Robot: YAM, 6 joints.
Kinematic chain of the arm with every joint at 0, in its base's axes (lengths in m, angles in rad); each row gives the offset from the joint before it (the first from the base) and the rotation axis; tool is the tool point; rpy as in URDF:
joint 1: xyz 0 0 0.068 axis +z
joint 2: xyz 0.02 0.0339 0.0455 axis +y
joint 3: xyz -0.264 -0.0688 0 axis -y
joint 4: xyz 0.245 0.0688 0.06 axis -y
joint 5: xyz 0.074 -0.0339 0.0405 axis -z
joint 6: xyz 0.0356 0 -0.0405 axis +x
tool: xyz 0 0 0 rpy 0 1.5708 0
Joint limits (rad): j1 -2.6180..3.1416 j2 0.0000..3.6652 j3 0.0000..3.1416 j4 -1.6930..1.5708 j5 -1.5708..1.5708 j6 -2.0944..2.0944
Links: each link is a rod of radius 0.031 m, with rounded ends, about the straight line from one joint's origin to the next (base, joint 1, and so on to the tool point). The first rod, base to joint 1, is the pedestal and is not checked.
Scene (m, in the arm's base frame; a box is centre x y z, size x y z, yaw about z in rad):
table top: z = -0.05
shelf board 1: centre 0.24 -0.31 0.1 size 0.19 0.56 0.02 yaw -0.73
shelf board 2: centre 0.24 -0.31 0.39 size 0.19 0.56 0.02 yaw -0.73
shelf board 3: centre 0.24 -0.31 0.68 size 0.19 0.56 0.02 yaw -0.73
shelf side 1: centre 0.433 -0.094 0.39 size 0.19 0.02 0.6 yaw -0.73
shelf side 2: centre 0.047 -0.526 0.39 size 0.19 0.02 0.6 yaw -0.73
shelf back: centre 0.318 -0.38 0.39 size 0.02 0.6 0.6 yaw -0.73
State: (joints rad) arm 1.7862 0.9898 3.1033 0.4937 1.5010 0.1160
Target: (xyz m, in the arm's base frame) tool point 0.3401 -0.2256 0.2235
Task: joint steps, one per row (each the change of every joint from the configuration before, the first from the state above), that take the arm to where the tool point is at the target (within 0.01 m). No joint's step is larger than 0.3 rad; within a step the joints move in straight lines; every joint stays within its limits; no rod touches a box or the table.
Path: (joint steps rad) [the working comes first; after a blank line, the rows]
Joints at the target: -0.4984 1.9260 1.2911 0.0553 1.5708 0.1160
Straight joint move there: touches shelf board 2, shelf side 1.

1: -0.2253 0.0118 -0.2814 -0.0871 0.0078 0.0000
2: -0.2253 0.0118 -0.2814 -0.0870 0.0077 0.0000
3: -0.2253 0.0118 -0.2814 -0.0871 0.0078 0.0000
4: -0.2253 0.0117 -0.2814 -0.0871 0.0077 0.0000
5: -0.2254 0.0118 -0.2814 -0.0871 0.0078 0.0000
6: -0.2253 0.0118 -0.2814 -0.0870 0.0077 0.0000
7: -0.2253 0.0118 -0.2814 -0.0871 0.0078 0.0000
8: -0.2253 0.0118 -0.2814 -0.0871 0.0077 0.0000
9: -0.2253 0.0118 -0.2814 -0.0870 0.0078 0.0000
10: -0.0856 0.2767 0.2401 0.1150 0.0000 0.0000
11: -0.0856 0.2767 0.2402 0.1151 0.0000 0.0000
12: -0.0856 0.2767 0.2401 0.1151 0.0000 0.0000

